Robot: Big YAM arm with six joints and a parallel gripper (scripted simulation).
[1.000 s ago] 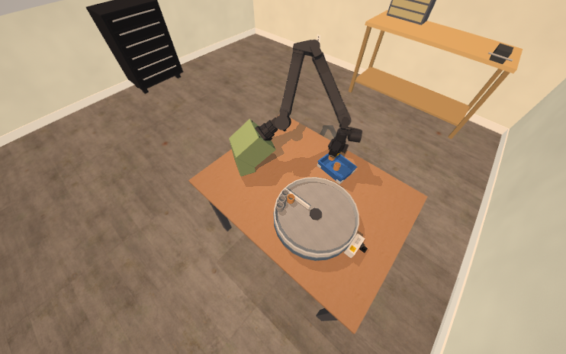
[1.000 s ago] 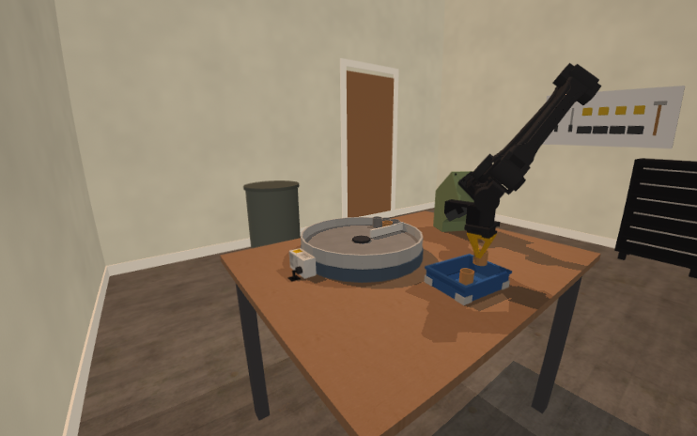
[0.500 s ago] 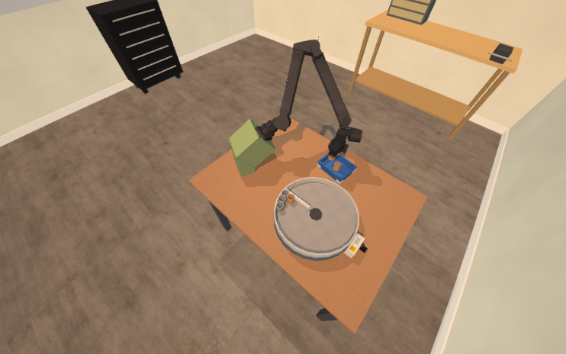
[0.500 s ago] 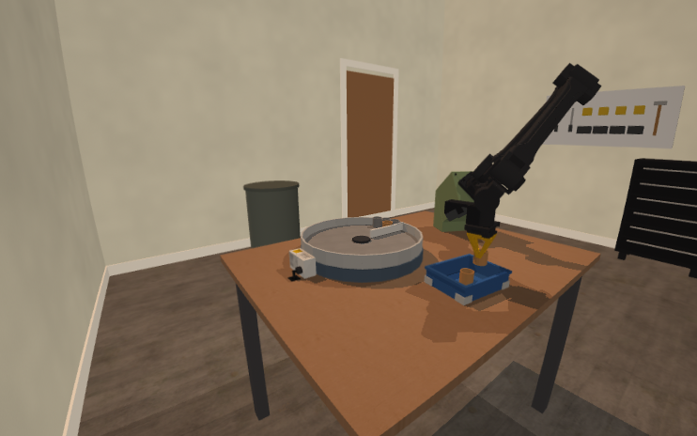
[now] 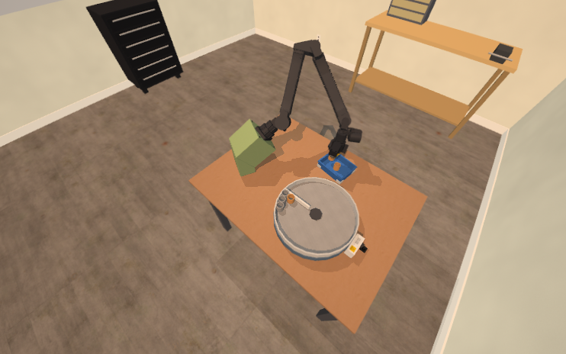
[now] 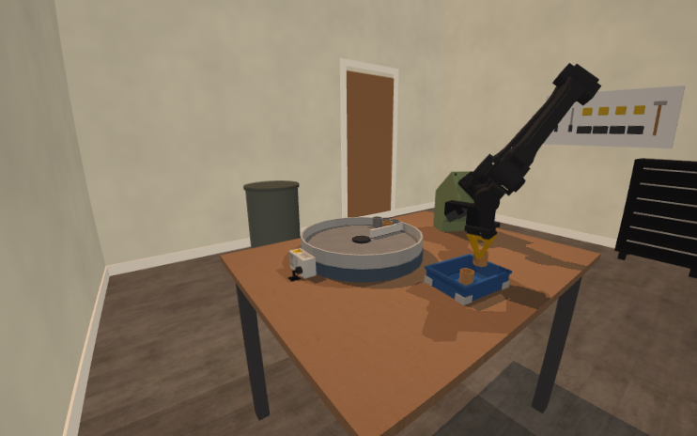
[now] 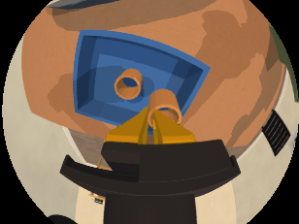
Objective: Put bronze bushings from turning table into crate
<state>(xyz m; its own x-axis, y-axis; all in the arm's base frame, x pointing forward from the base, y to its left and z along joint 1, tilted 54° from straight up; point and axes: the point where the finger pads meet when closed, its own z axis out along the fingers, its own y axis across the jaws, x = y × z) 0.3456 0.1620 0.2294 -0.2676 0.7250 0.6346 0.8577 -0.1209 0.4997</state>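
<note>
My hand is 6 cm above the blue crate, 3 cm short of it and 1 cm to the left of it. From my hand the other things lie so: grey turning table 36 cm to the right, 17 cm ahead, 3 cm below.
</note>
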